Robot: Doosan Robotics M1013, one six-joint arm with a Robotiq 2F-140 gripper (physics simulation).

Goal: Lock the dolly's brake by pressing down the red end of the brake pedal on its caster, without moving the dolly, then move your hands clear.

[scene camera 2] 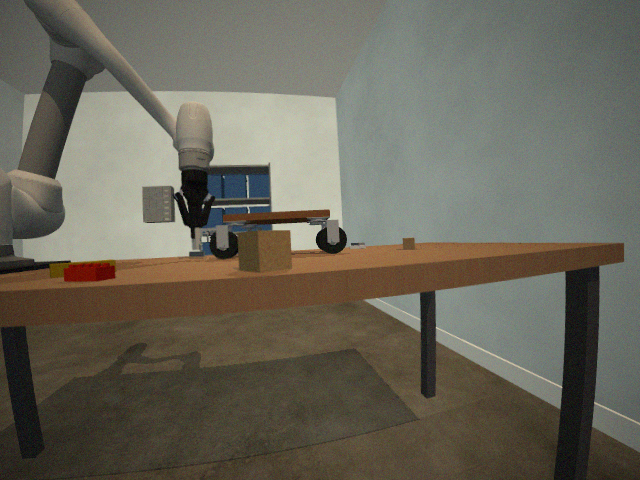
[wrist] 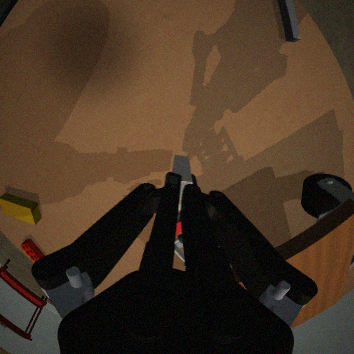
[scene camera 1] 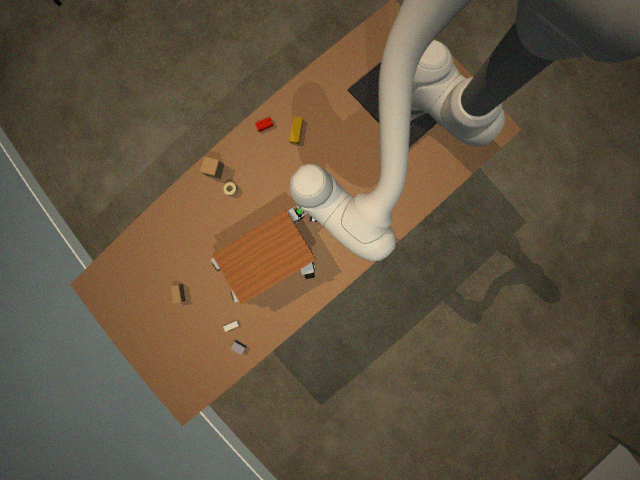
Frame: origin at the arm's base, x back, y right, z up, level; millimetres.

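Seen in the pictures: gripper, fingertip midpoint: (scene camera 2: pixel 196 249) (wrist: pixel 179 166).
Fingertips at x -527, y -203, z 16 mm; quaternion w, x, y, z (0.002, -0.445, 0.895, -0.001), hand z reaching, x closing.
Offsets run from my fingertips to a thing's top centre. "*": to the spot under its first point. Level surfaces: height alone.
The dolly's brown wooden deck (scene camera 1: pixel 263 256) (scene camera 2: pixel 279 215) (wrist: pixel 327 265) stands on casters with black wheels. The near caster @(* dx -97, dy +38, dz +21 mm) (scene camera 2: pixel 223 241) is at the deck corner beside the gripper. A small green part @(* dx -63, dy +17, dz +58 mm) (scene camera 1: pixel 299 211) shows at that corner in scene camera 1. In the wrist view a small red part @(* dx -35, dy +20, dz +59 mm) (wrist: pixel 179 229) shows through the narrow gap between the fingers, and a grey piece (wrist: pixel 182 167) shows just beyond the tips. My gripper (scene camera 2: pixel 193 235) (wrist: pixel 179 166) is shut and empty, pointing down beside the caster. The fingers hide most of the pedal; whether they touch it cannot be told.
A large wooden block @(dx -273, dy +343, dz +30 mm) (scene camera 1: pixel 210 166) (scene camera 2: pixel 264 251), a cream ring @(dx -253, dy +240, dz -5 mm) (scene camera 1: pixel 225 192), a red brick @(dx -16, dy +399, dz -6 mm) (scene camera 1: pixel 264 124) (scene camera 2: pixel 89 272) (wrist: pixel 33 249) and a yellow block @(dx +80, dy +312, dz -7 mm) (scene camera 1: pixel 296 130) (wrist: pixel 20 208) are on the table @(dz -30 mm) (scene camera 1: pixel 129 273). Another caster @(* dx -135, dy -175, dz +67 mm) (scene camera 1: pixel 308 269) (wrist: pixel 327 192) is at the deck's adjacent corner.
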